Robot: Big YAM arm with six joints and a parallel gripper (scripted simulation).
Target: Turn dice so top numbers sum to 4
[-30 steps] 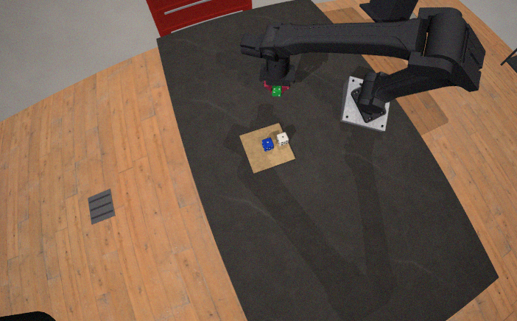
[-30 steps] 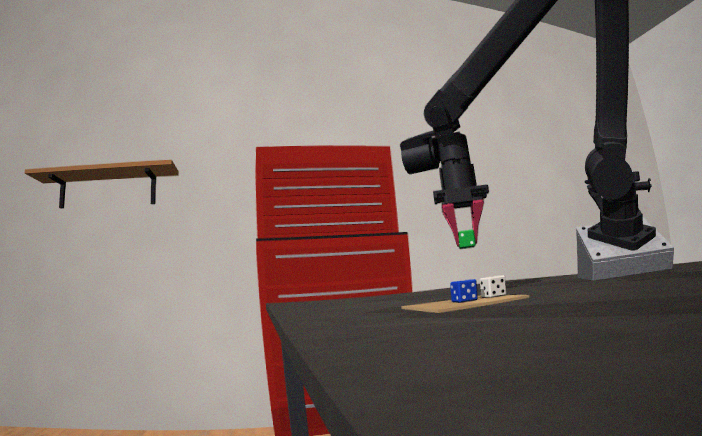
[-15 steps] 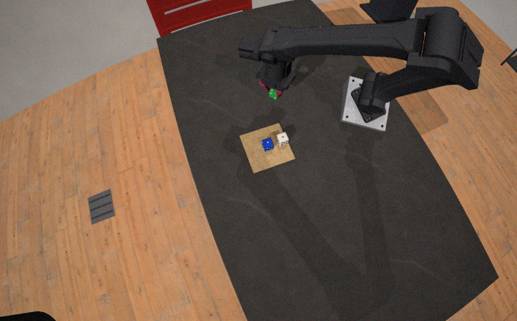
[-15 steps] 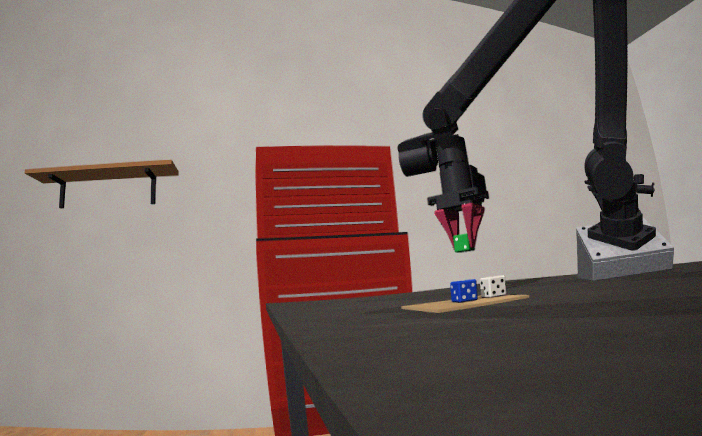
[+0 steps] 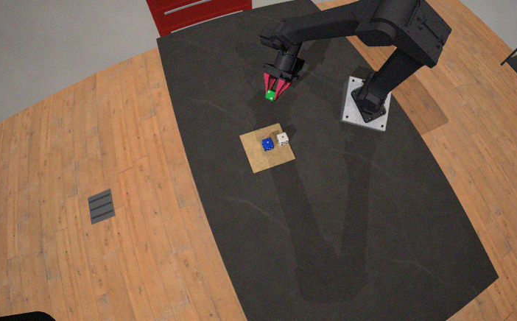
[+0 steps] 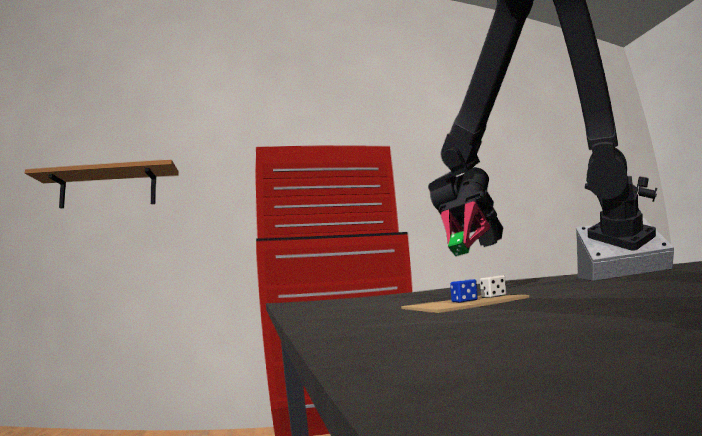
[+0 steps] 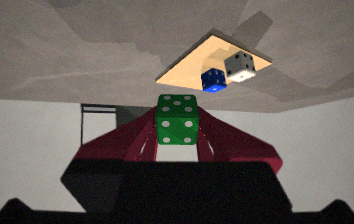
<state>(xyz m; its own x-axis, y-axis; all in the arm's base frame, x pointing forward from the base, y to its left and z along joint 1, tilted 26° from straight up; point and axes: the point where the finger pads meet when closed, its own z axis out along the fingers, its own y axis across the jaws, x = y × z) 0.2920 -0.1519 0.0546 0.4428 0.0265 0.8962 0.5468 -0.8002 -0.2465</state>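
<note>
Right now the white die is 12 cm to the left of my hand, 8 cm below it and 1 cm ahead of it. Round my hand: blue die: 12 cm to the left, 8 cm below, 6 cm ahead; green die: right at my hand; tan mat: 12 cm to the left, 9 cm below, 7 cm ahead.
</note>
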